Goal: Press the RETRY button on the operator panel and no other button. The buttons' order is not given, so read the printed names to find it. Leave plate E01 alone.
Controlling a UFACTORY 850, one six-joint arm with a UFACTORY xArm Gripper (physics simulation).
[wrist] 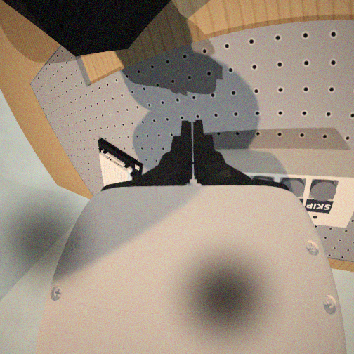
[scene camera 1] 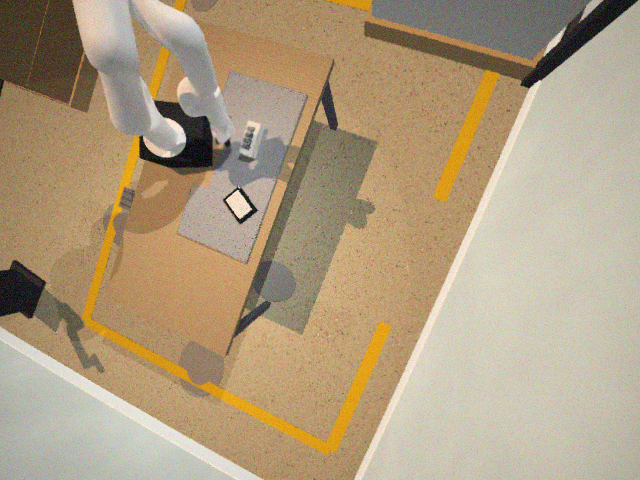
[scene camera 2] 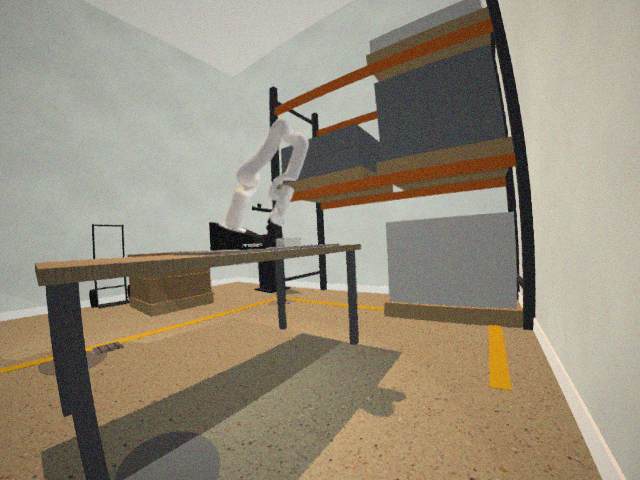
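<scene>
The white operator panel lies on the grey perforated mat. In the wrist view part of it shows at right, with several round grey buttons; one label reads SKIP, upside down, below the rightmost visible button. The other names, RETRY among them, are hidden or unreadable. My gripper is shut and empty, above the mat beside the panel, on the robot-base side. A black-edged, white-faced flat item lies apart from the panel; no E01 print is readable on it.
The perforated mat lies on the wooden table. The black robot base stands beside the mat. A storage rack and a large grey box stand beyond the table.
</scene>
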